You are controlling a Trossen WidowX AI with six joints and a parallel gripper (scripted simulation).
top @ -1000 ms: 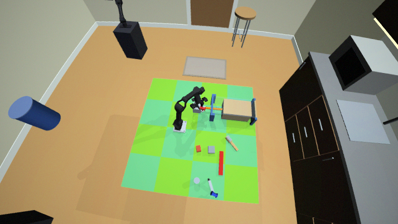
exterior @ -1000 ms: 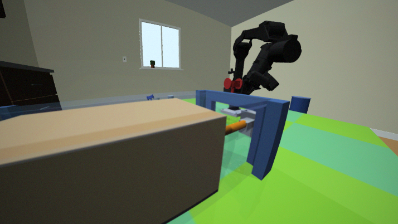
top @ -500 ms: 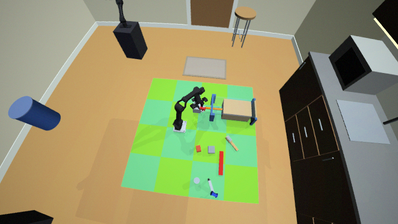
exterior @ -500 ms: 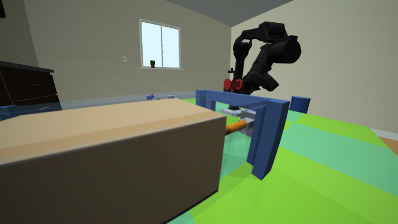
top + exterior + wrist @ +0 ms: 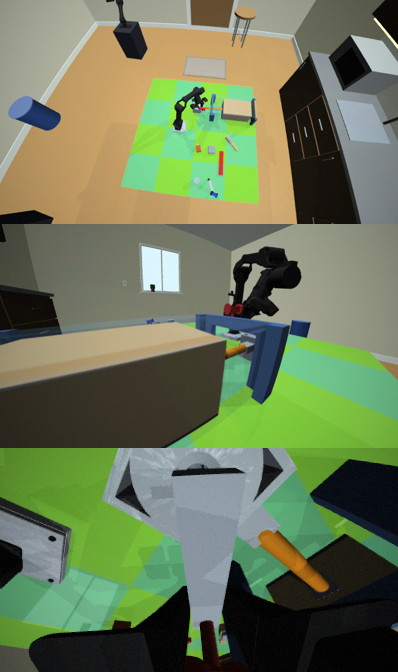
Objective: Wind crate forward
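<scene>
My gripper tip is now 20 mm below the red-knobbed crank handle. Round my gripper tip: blue steel frame 110 mm ahead, 60 mm to the left, 10 mm below; then grey winch 90 mm below, 60 mm behind, 40 mm to the left; then red knob 50 mm above, 20 mm to the right, 20 mm ahead.
</scene>
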